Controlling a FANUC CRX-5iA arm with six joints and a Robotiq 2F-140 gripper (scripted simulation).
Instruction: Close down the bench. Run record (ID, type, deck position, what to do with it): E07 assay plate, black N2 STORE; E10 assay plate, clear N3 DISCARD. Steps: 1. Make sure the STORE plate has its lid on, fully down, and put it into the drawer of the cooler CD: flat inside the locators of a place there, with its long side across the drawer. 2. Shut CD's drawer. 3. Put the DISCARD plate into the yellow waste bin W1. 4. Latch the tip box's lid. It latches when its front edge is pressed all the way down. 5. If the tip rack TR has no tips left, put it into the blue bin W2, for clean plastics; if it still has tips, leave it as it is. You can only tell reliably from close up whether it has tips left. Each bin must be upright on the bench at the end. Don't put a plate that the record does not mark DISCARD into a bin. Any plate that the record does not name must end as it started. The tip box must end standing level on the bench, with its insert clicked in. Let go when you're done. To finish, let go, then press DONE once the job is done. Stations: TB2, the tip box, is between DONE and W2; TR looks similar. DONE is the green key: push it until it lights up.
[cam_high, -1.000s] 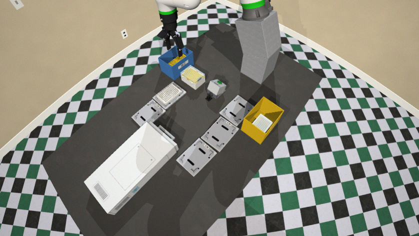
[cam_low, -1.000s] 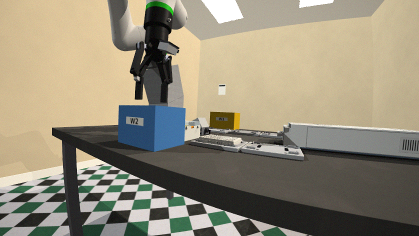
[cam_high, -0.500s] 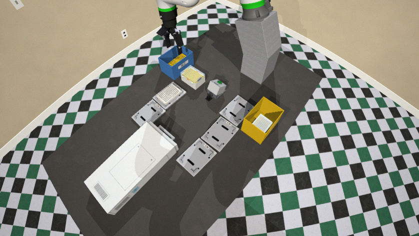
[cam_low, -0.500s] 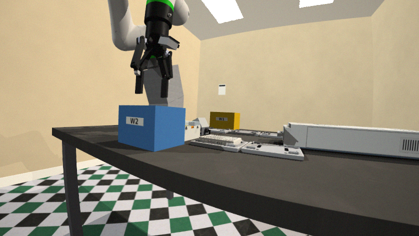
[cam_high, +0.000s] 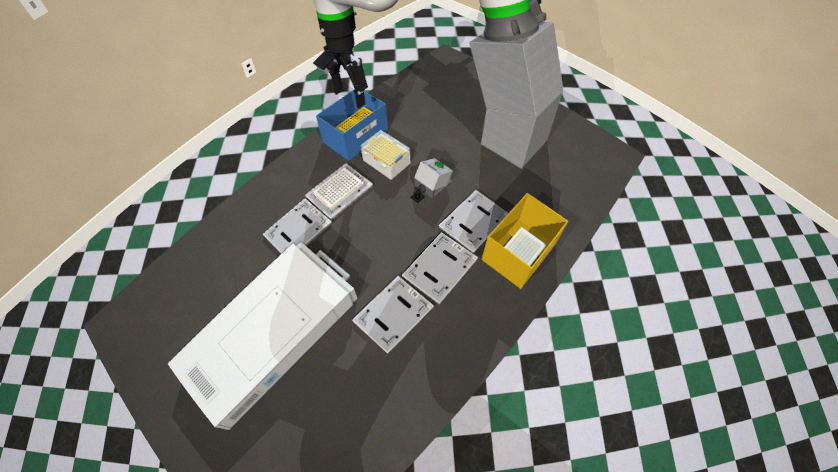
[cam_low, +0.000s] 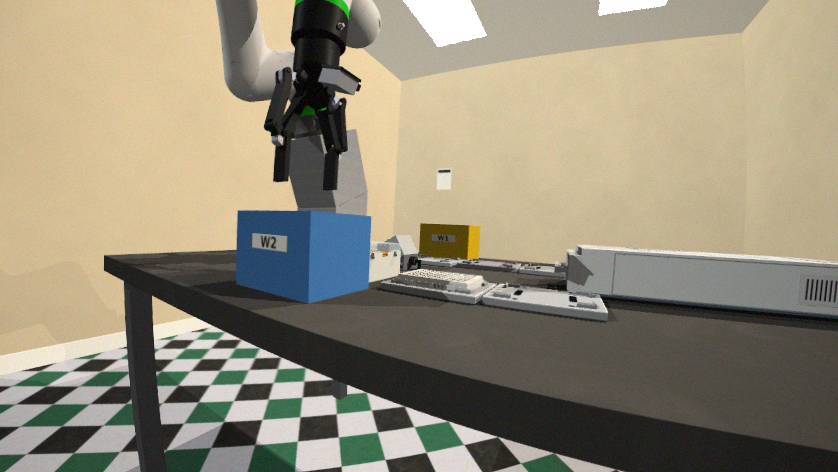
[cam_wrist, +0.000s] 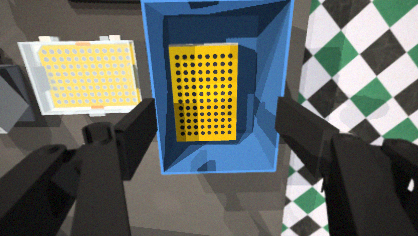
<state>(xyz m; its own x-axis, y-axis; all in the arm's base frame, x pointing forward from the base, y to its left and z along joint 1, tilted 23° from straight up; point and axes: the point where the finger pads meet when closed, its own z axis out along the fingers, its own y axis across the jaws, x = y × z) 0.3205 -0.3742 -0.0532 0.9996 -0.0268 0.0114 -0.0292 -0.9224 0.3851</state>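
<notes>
My hand is 32 cm to the right of the DONE key box, 13 cm above it and 1 cm past it. From my hand the other things lie so: blue bin W2: 15 cm below; then tip box TB2: 15 cm to the left, 15 cm below, 2 cm ahead; then yellow tip rack TR: 14 cm below, 2 cm behind.
</notes>
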